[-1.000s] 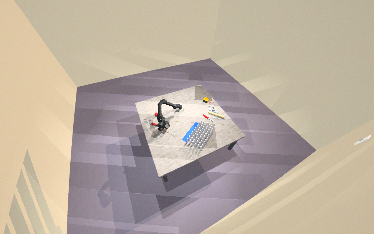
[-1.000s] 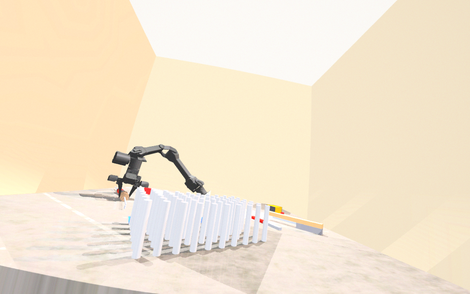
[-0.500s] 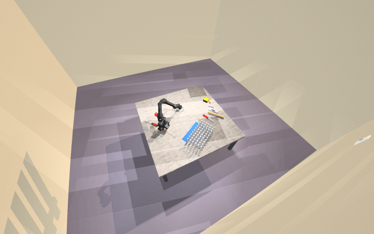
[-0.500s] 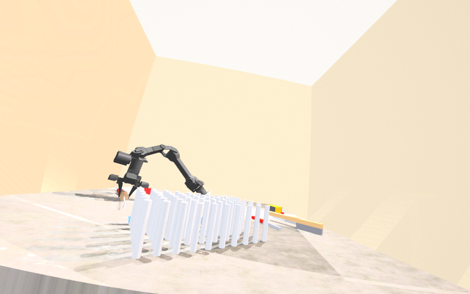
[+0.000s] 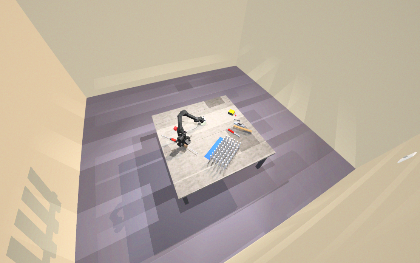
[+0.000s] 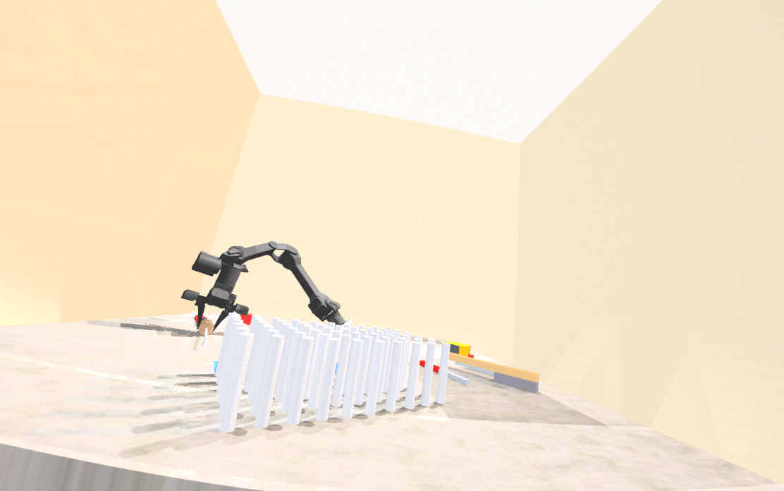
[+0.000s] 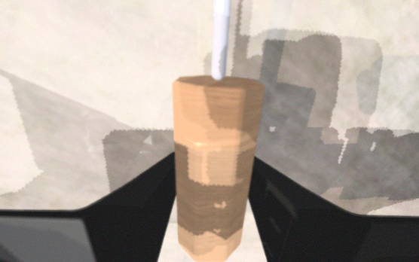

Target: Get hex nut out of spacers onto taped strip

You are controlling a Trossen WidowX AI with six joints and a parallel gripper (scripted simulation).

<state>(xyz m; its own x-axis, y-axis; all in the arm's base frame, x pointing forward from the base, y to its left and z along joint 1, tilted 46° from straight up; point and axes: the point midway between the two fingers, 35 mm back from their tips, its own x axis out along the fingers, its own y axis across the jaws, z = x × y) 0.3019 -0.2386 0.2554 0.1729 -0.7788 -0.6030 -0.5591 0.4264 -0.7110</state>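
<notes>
Now: gripper tip 9 cm short of the tool with pale metal rod, 6 cm to the right of it and 1 cm below it. The rest, counted from my gripper tip: red-handled tool: 71 cm to the left, 2 cm ahead; then blue taped strip: 37 cm to the left, 15 cm ahead, 1 cm below; then red block: 30 cm behind, 4 cm to the right, 1 cm above.
</notes>
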